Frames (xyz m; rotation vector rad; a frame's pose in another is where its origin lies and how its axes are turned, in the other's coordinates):
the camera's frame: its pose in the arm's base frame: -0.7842 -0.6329 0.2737 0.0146 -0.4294 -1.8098
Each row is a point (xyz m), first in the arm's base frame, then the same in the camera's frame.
Working: the arm's base frame: its pose in the camera's frame: -0.8732 0.5112 -0.2582 -0.0146 0.4294 1.8098

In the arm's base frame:
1: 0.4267 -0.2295 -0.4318
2: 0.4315 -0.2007 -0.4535
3: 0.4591 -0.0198 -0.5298
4: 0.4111 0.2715 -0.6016
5: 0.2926 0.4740 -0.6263
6: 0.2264 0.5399 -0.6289
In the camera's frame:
1: -0.8716 0.8299 -0.8235
2: -0.9045 0.8217 -0.8367
3: -1.0976 0.7856 -0.8633
4: -1.3715 0.6565 -0.8372
5: -1.5322 0.4951 -0.7759
6: -1.5755 0.4184 -0.7445

